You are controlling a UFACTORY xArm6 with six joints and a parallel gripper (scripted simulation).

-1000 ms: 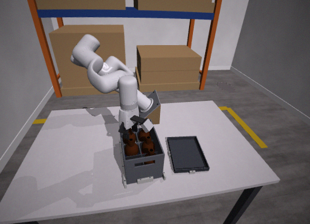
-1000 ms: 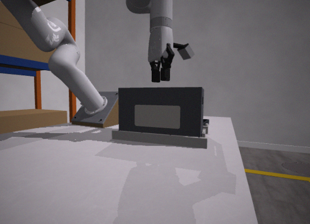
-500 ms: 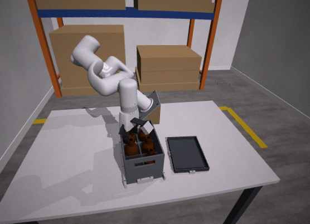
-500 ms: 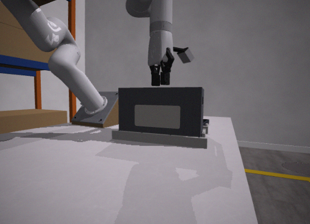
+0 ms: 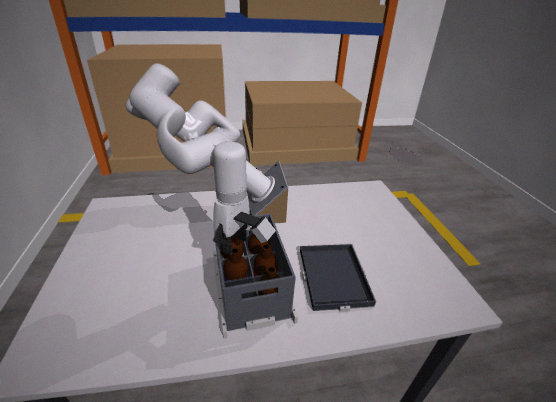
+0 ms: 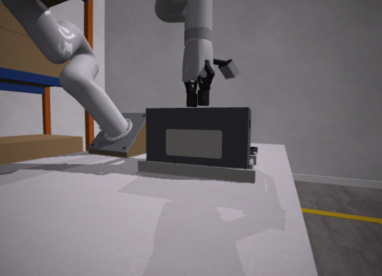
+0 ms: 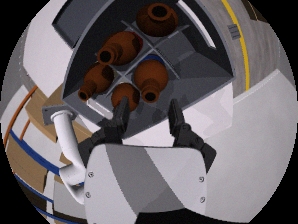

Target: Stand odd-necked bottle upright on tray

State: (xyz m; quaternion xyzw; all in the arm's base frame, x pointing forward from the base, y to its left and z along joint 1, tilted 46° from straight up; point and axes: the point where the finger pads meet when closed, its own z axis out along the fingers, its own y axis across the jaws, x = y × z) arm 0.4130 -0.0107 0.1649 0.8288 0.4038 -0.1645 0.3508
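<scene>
My hand is 110 mm above the dark grey crate and 40 mm to the right of it. The rest, counted from my hand: glass bottle 110 mm below, 100 mm behind, 80 mm to the left; then dark tray 320 mm to the left, 190 mm below, 10 mm behind.
</scene>
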